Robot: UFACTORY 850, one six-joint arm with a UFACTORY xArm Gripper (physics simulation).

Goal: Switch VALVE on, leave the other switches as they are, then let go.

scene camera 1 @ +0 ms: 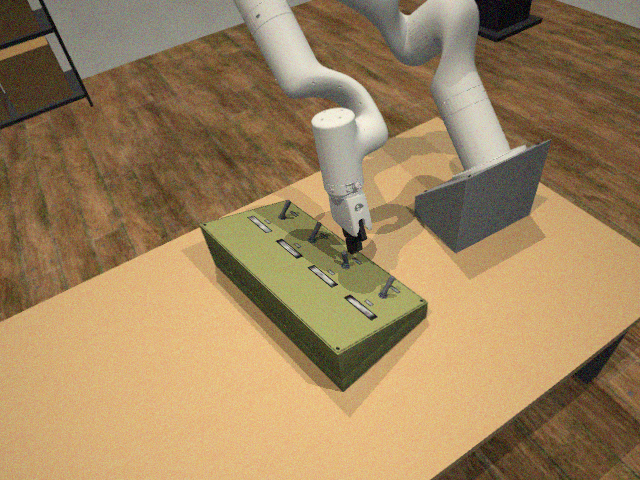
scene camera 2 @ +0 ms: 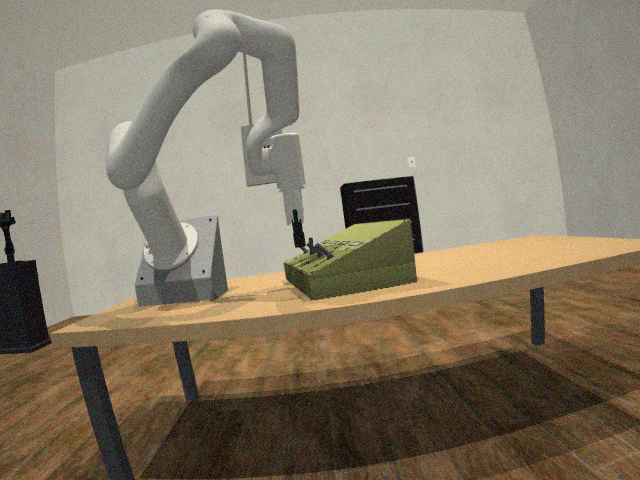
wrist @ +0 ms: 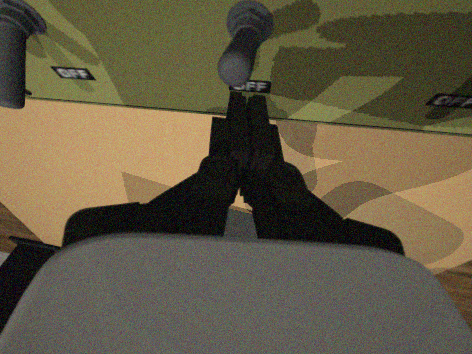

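A sloped green switch box point(scene camera 1: 258, 273) point(scene camera 2: 361, 263) point(wrist: 150, 55) carries a row of several grey levers. The name plates are too small to read, so I cannot tell which lever is VALVE. The third lever from the far left end point(scene camera 1: 345, 259) point(scene camera 2: 311, 243) point(wrist: 242, 57) stands more upright than the others, which lean toward the robot's side. My gripper point(scene camera 1: 353, 251) point(scene camera 2: 299, 246) point(wrist: 241, 118) is shut and empty. Its tips are close by that lever's tip, on the robot's side; contact cannot be made out. An OFF label point(wrist: 257, 87) shows partly behind the lever.
Neighbouring levers point(scene camera 1: 314, 232) point(scene camera 1: 387, 287) stand on both sides of the gripper; one lever point(wrist: 12, 67) shows at the wrist view's left edge. The grey robot base point(scene camera 1: 480, 201) point(scene camera 2: 180, 281) stands behind the box on the wooden table point(scene camera 1: 155, 361) point(scene camera 2: 491, 258).
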